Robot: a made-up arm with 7 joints. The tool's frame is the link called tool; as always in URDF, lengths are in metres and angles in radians. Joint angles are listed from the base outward.
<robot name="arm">
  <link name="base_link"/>
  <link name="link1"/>
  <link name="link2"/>
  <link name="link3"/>
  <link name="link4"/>
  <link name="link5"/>
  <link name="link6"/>
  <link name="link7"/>
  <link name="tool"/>
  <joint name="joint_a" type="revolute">
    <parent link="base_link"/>
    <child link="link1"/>
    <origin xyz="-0.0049 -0.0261 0.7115" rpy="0 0 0"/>
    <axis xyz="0 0 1"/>
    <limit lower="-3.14" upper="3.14"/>
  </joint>
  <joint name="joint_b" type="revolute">
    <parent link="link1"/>
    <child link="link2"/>
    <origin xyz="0.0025 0.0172 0.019" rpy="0 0 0"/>
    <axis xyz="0 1 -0.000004"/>
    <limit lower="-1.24" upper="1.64"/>
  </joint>
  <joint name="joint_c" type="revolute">
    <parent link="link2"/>
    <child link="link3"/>
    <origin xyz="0.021 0.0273 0.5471" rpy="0 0 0"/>
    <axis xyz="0 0 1"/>
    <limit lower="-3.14" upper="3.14"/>
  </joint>
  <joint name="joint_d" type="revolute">
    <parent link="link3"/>
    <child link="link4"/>
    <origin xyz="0.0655 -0.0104 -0.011" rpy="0 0 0"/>
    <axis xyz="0 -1 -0.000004"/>
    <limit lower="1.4" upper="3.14"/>
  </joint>
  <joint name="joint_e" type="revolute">
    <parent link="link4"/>
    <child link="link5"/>
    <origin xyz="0.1 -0.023 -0.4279" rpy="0 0 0"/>
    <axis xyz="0 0.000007 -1"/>
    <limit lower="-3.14" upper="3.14"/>
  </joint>
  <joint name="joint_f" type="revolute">
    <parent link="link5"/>
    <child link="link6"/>
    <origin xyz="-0.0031 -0.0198 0.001" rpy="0 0 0"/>
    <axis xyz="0 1 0.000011"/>
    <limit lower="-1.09" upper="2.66"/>
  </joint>
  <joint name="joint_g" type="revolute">
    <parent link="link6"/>
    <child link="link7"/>
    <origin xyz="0.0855 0.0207 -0.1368" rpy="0 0 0"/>
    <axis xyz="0 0.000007 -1"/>
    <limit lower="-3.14" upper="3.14"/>
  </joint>
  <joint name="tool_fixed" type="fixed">
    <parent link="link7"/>
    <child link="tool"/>
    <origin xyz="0.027 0.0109 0.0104" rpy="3.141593 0 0"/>
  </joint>
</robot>
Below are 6 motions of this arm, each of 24 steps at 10 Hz.
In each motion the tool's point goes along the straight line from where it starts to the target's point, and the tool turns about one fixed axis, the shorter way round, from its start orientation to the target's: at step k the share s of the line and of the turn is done. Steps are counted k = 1, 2, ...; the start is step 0. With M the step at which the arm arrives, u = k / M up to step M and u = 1 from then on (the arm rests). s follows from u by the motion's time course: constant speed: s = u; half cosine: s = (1 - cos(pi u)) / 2; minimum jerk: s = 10 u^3 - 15 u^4 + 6 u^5.
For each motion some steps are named. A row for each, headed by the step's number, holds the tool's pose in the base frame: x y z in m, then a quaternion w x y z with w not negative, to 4 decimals.
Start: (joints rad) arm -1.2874 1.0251 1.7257 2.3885 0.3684 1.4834 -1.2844
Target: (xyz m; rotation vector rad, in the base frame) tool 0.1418 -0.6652 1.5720 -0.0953 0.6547 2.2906
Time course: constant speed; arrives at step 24
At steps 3, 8, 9, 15, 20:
3: 0.5786 -0.6166 1.3121 0.2441 -0.4786 -0.4080 -0.7382
8: 0.4746 -0.6282 1.3740 0.0971 -0.3747 -0.3963 -0.8325
9: 0.4538 -0.6305 1.3864 0.0670 -0.3519 -0.3920 -0.8474
15: 0.3290 -0.6444 1.4606 0.1141 0.2042 0.3526 0.9061
20: 0.2250 -0.6559 1.5225 0.2603 0.0715 0.3035 0.9138

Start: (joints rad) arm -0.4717 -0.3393 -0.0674 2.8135 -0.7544 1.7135 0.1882
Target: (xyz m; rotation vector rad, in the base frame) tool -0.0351 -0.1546 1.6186 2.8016 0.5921 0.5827
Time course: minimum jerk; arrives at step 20
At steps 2, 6, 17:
2: -0.1373 -0.0701 1.7823 0.3328 0.5616 -0.5114 0.5589
6: -0.1214 -0.0833 1.7568 0.3140 0.6693 -0.4154 0.5300
17: -0.0378 -0.1523 1.6230 0.1179 0.9530 0.1816 0.2121

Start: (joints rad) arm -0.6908 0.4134 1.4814 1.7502 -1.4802 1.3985 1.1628
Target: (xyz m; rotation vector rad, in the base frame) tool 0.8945 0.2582 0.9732 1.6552 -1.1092 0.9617
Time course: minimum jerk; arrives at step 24
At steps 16, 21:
16: 0.8694 0.2319 1.0467 0.3997 0.7147 -0.3957 0.4157
21: 0.8926 0.2562 0.9788 0.4445 0.6725 -0.4443 0.3908

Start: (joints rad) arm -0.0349 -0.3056 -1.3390 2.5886 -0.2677 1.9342 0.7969
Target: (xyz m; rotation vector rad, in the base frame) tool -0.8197 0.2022 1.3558 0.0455 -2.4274 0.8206
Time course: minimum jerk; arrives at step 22
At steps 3, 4, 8, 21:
3: -0.2827 -0.3372 1.6115 0.0615 0.3096 -0.8887 0.3326
4: -0.2961 -0.3237 1.6051 0.0674 0.3027 -0.8907 0.3325
8: -0.4122 -0.2071 1.5498 0.1175 0.2415 -0.9048 0.3305
21: -0.8192 0.2017 1.3560 0.2852 0.0173 -0.9078 0.3069

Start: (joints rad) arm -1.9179 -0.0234 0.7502 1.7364 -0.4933 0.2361 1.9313
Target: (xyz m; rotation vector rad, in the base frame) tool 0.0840 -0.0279 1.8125 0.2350 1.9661 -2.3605
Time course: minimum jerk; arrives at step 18
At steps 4, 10, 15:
4: 0.2280 -0.5679 1.5496 0.0513 -0.1358 0.6958 -0.7034
10: 0.1458 -0.2598 1.6996 0.0396 -0.0150 0.6671 -0.7438
15: 0.0895 -0.0487 1.8024 0.0311 0.0681 0.6407 -0.7641

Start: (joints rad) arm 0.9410 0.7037 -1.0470 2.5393 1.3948 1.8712 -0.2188
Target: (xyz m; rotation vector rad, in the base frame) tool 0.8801 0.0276 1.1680 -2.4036 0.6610 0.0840
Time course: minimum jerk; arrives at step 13
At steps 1, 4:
1: 0.5991 0.5801 1.3172 0.3313 -0.8578 -0.3897 -0.0514
4: 0.6468 0.4862 1.2919 0.3395 -0.8955 -0.2851 -0.0378

